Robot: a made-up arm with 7 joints.
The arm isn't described. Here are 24 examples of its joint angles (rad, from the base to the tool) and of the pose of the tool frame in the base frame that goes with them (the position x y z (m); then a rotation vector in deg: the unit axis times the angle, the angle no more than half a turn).
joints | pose
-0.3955 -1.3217 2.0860 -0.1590 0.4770 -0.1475 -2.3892 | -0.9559 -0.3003 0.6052 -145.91 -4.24 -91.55
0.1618 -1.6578 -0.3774 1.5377 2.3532 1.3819 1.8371 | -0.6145 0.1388 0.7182 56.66 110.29 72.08
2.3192 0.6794 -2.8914 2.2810 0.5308 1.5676 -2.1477 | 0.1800 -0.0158 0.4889 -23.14 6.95 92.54
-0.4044 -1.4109 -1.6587 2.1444 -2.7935 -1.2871 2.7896 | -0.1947 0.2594 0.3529 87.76 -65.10 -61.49
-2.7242 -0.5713 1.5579 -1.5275 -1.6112 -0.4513 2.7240 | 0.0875 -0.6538 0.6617 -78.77 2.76 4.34
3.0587 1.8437 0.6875 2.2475 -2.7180 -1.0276 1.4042 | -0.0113 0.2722 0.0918 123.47 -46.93 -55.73
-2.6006 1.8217 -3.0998 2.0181 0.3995 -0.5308 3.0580 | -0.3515 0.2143 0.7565 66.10 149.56 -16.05
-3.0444 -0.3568 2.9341 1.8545 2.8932 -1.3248 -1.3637 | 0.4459 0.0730 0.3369 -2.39 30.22 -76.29
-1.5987 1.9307 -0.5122 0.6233 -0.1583 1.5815 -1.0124 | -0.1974 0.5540 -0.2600 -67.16 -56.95 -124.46
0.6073 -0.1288 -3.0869 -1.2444 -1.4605 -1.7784 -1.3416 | 0.3382 -0.0640 0.9198 84.12 16.59 -67.52
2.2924 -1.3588 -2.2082 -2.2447 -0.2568 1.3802 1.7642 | -0.1379 0.4345 0.6079 97.32 -72.33 61.68
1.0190 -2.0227 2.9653 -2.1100 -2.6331 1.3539 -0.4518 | -0.1372 0.2011 0.5529 -86.12 65.62 52.47
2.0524 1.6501 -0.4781 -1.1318 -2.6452 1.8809 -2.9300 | -0.3776 -0.4051 0.6410 15.54 -113.44 41.71
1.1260 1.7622 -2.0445 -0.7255 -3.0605 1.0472 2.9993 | -0.0611 -0.8063 -0.0477 -51.44 53.52 -60.47
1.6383 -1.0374 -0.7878 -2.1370 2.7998 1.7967 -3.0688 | -0.2279 0.1924 0.2517 -62.59 113.39 92.60
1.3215 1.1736 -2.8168 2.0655 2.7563 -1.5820 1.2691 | 0.0452 0.0098 0.6305 65.14 -42.36 154.01
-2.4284 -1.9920 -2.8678 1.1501 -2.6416 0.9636 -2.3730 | 0.3685 -0.3993 -0.4098 48.30 -37.78 -125.53
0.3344 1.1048 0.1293 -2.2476 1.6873 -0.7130 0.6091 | -0.0285 0.1493 0.7344 -3.41 129.36 -89.08
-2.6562 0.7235 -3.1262 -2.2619 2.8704 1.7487 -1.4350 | -0.2161 0.0632 0.2248 33.74 -101.98 -92.62
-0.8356 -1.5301 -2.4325 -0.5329 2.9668 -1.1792 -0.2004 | -0.5690 -0.7763 0.4269 -70.49 -1.89 -110.29
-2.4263 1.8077 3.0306 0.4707 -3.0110 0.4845 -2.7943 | -0.7573 0.6913 0.2505 84.23 -54.20 126.70
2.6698 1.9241 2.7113 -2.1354 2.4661 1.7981 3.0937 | 0.0284 -0.2157 0.0629 -167.30 -1.11 28.43
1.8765 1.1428 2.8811 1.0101 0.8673 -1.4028 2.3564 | -0.3680 -0.5126 0.8974 -53.87 66.05 -15.25
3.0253 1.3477 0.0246 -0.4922 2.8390 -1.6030 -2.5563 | -0.8659 -0.1226 0.5650 -5.76 42.32 44.99
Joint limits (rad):
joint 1: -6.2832..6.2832
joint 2: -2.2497..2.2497
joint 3: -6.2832..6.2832
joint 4: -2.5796..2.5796
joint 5: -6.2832..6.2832
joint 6: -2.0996..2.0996
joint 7: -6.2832..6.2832
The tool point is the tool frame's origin. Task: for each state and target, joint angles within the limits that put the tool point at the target. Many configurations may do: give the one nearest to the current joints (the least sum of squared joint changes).
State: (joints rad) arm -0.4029 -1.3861 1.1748 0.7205 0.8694 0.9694 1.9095
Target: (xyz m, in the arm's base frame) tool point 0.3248 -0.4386 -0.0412
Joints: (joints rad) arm -1.1158 -2.0260 1.7197 1.5445 0.8041 1.1614 1.9095
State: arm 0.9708 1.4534 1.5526 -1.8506 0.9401 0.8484 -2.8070
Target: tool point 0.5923 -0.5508 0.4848
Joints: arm 1.3877 1.5100 1.4992 -1.3497 0.8583 0.8799 -2.8070
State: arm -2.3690 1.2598 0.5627 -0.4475 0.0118 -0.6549 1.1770
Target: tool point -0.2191 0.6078 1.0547
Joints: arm -1.8335 1.0037 0.2978 -0.3876 -0.0716 -0.6164 1.1770
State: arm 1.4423 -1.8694 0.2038 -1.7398 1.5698 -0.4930 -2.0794
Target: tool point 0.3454 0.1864 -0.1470
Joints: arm 1.5528 -1.7919 0.5996 -1.9116 1.5439 -0.6031 -2.0794
